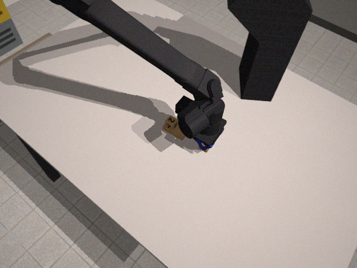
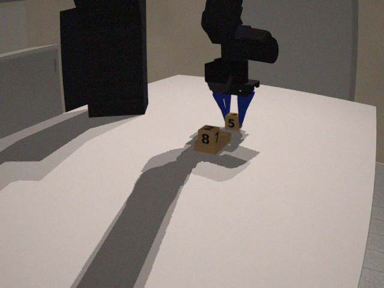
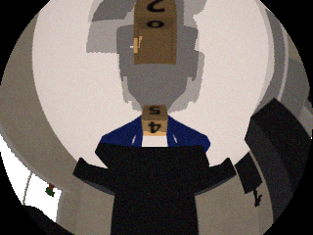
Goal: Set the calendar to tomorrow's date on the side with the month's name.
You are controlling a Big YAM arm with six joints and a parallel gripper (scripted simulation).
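The wooden digit cube lies 130 mm to the right of my hand, 10 mm behind it and 10 mm above it. From my hand the other things lie so: wooden tray: 110 mm to the right, 10 mm below, 10 mm behind.
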